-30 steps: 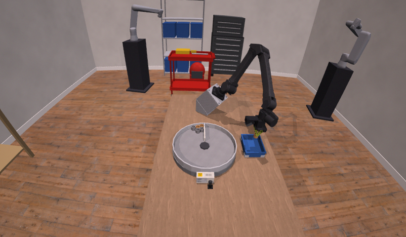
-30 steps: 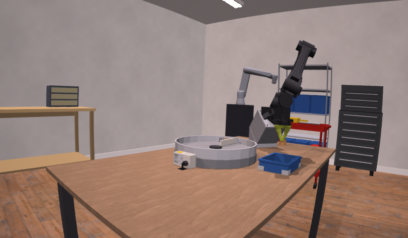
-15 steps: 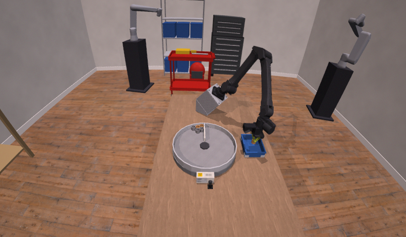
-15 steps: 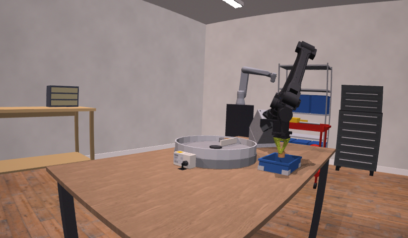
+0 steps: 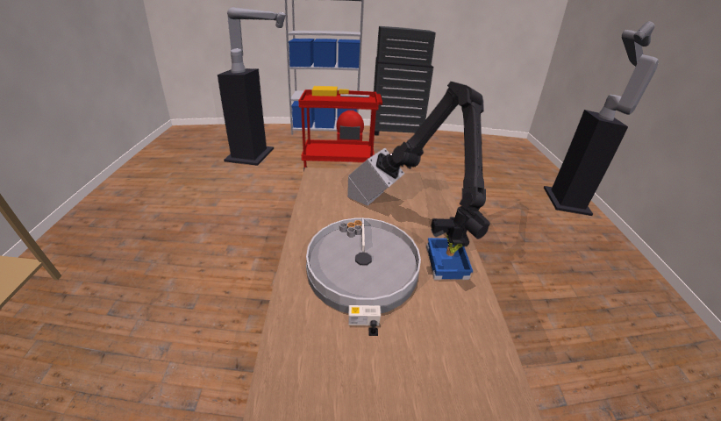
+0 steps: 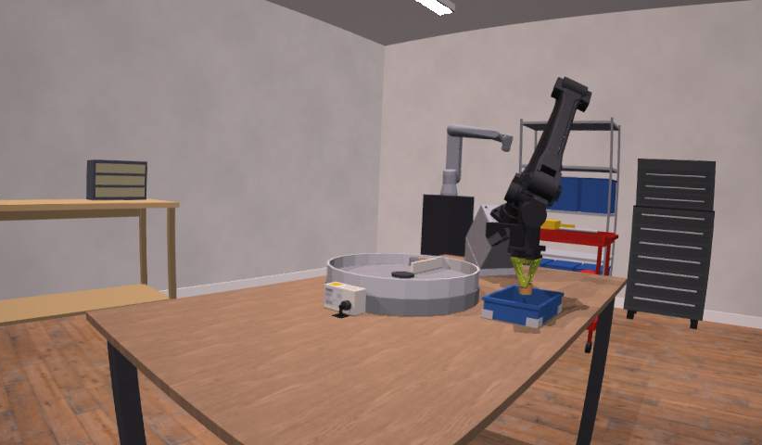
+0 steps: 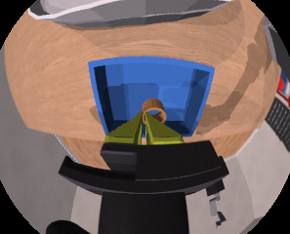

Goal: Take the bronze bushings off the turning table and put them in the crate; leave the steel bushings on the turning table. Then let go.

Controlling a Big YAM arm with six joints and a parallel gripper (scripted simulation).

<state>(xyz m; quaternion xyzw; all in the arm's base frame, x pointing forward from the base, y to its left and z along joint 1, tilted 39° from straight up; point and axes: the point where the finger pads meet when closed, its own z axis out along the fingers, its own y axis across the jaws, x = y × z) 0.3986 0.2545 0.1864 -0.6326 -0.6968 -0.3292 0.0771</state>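
Now: the crate 1 cm behind my hand and 6 cm below it. Round my hand: turning table: 9 cm ahead, 34 cm to the right, 3 cm below.
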